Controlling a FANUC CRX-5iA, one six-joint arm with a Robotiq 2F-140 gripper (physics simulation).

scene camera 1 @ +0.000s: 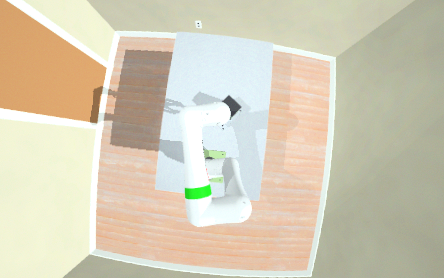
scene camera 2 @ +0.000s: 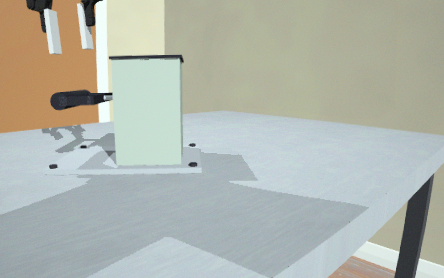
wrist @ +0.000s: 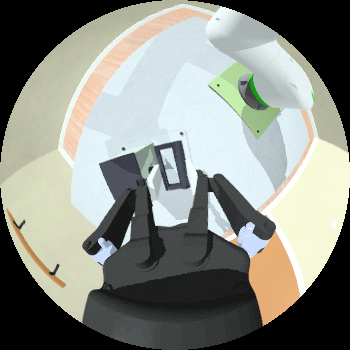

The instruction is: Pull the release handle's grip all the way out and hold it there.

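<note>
The release handle (scene camera 2: 75, 98) (wrist: 181, 165) is a dark rectangular loop with a thick outer grip bar. It stands out from the side of a pale green box (scene camera 2: 147, 112) with a dark top (scene camera 1: 231, 106) (wrist: 119, 172). A short light rod shows between handle and box in scene camera 2. My gripper (scene camera 2: 69, 39) (wrist: 172, 169) is partly open, pale fingertips pointing down, with nothing between them. In scene camera 2 the fingertips hang above the handle, apart from it. In the wrist view they appear on either side of the loop. The arm largely hides gripper and handle in scene camera 1.
The box stands on a pale base plate (scene camera 2: 150, 170) with dark bolts, on the light grey table (scene camera 1: 225, 60) (scene camera 2: 310, 150). The white arm (scene camera 1: 194, 155) rises from a green mounting plate (scene camera 1: 216, 154) (wrist: 227, 90). Shadows cross the table.
</note>
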